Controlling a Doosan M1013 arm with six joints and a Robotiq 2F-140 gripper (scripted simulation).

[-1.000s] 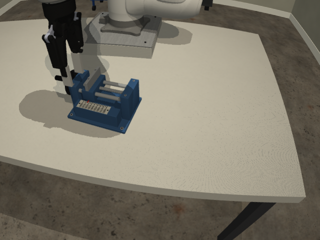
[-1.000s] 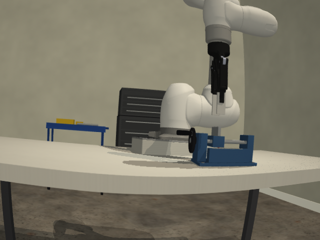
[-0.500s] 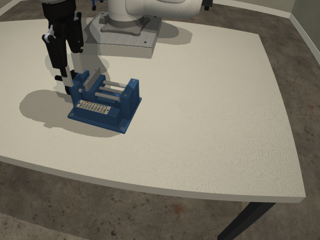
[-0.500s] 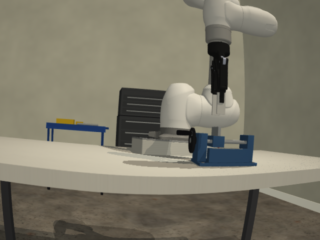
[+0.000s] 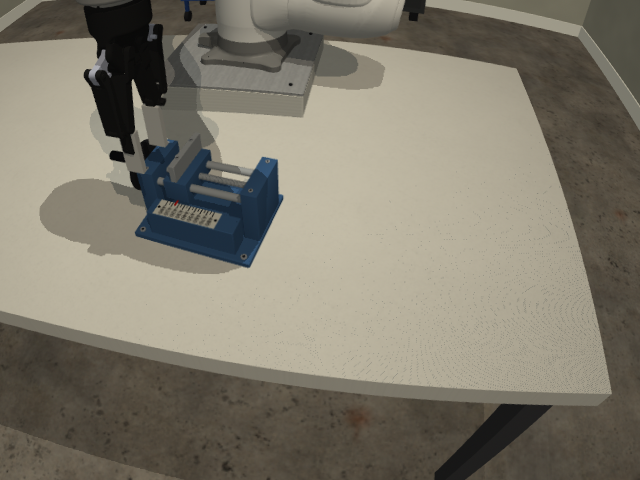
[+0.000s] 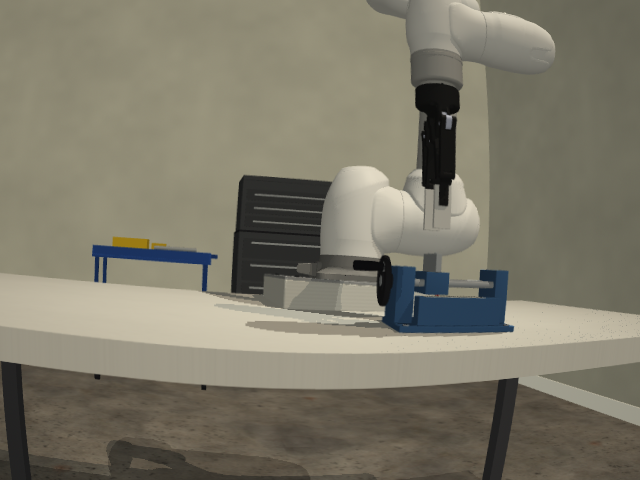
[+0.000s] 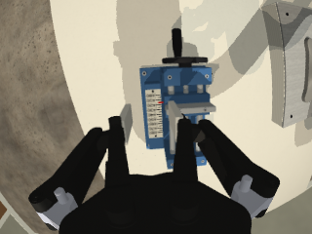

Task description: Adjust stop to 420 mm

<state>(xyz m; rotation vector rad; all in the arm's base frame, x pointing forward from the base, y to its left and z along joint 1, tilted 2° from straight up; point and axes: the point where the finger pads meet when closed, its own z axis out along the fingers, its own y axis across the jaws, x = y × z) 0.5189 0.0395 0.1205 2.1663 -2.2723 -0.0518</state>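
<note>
My gripper is now 100 mm above the black handwheel, 80 mm to the left of it and 60 mm past it. Round my hand: stop block 100 mm below, 60 mm behind, 20 mm to the left.
</note>
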